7 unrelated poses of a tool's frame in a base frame.
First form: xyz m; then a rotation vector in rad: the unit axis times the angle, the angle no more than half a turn.
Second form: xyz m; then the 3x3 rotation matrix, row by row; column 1 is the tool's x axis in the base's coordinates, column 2 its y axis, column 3 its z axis. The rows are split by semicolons. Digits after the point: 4 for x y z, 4 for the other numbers.
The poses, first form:
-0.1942 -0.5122 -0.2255 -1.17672 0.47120 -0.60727
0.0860 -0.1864 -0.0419 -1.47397 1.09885 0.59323
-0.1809 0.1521 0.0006 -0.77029 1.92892 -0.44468
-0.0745 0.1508 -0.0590 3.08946 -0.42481 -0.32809
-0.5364 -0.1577 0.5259 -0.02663 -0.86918 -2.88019
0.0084 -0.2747 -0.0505 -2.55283 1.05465 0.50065
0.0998 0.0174 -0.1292 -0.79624 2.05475 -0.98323
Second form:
-0.1942 -0.5122 -0.2255; 0.7501 0.1917 0.6329; -0.6607 0.2584 0.7048; -0.0285 -0.9468 0.3205
0.0860 -0.1864 -0.0419; 0.4346 -0.8746 0.2151; -0.3000 0.0846 0.9502; -0.8492 -0.4774 -0.2256
-0.1809 0.1521 0.0006; -0.3249 -0.3243 0.8884; -0.6805 0.7325 0.0185; -0.6568 -0.5985 -0.4586
-0.0745 0.1508 -0.0590; 0.9414 -0.2663 -0.2070; -0.2676 -0.9633 0.0226; -0.2054 0.0341 -0.9781
-0.5364 -0.1577 0.5259; -0.9910 0.1320 -0.0214; -0.1218 -0.8250 0.5519; 0.0552 0.5495 0.8337
0.0084 -0.2747 -0.0505; 0.6637 -0.7230 -0.1921; -0.6059 -0.6701 0.4288; -0.4387 -0.1682 -0.8827
0.0998 0.0174 -0.1292; -0.5560 -0.2193 0.8017; -0.7619 0.5200 -0.3862; -0.3322 -0.8255 -0.4562

